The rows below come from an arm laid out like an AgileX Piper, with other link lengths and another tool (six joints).
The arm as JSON. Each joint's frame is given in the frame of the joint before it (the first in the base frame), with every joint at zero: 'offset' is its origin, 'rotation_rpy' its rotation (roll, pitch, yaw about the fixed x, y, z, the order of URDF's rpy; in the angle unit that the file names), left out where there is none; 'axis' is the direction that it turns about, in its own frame. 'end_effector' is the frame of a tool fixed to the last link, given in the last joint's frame.
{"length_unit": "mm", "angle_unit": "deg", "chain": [
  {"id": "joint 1", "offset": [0.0, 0.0, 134.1], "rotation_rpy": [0.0, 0.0, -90.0], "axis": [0.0, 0.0, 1.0]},
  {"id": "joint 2", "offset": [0.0, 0.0, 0.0], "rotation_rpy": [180.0, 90.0, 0.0], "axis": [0.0, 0.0, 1.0]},
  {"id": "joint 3", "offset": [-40.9, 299.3, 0.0], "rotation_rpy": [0.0, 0.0, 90.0], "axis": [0.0, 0.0, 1.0]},
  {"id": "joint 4", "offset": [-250.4, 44.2, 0.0], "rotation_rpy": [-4.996, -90.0, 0.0], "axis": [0.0, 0.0, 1.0]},
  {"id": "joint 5", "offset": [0.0, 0.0, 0.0], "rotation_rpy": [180.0, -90.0, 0.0], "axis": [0.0, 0.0, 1.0]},
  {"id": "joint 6", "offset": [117.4, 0.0, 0.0], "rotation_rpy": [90.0, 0.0, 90.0], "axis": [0.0, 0.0, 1.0]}
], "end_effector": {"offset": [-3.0, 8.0, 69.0], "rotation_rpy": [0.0, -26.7, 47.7]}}
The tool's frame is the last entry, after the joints.
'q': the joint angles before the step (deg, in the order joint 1, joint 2, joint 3, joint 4, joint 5, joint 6). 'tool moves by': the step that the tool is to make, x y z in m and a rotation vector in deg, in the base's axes. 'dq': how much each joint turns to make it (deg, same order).
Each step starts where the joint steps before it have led.
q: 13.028, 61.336, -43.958, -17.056, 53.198, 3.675
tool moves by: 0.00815, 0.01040, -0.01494, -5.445, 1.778, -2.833
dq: 8.969, 5.445, 0.001, -10.324, 2.855, 15.288
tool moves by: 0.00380, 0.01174, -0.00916, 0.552, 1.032, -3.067
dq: 3.162, 3.260, -0.590, -0.956, 0.892, 7.007
